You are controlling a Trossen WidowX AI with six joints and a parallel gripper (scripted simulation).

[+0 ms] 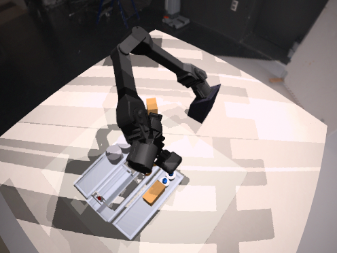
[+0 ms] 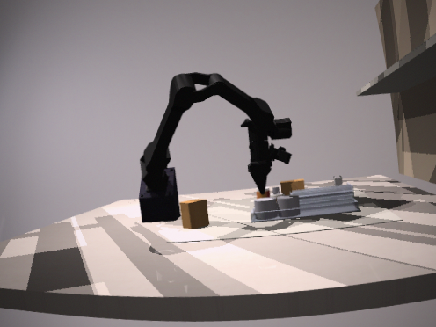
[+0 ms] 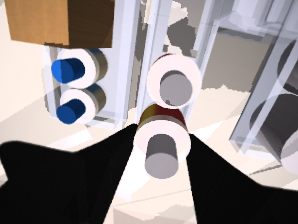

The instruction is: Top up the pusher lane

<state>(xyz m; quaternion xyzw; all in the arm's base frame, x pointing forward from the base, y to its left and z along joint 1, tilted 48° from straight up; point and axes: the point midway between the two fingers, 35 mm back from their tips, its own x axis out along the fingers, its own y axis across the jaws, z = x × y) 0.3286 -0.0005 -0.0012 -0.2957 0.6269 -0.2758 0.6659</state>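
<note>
The grey lane rack lies 150 mm ahead of my gripper tip, 30 mm to the right of it and 30 mm below it. The rest, counted from my gripper tip: red marker (220 mm ahead, 40 mm to the right, 20 mm above).
</note>
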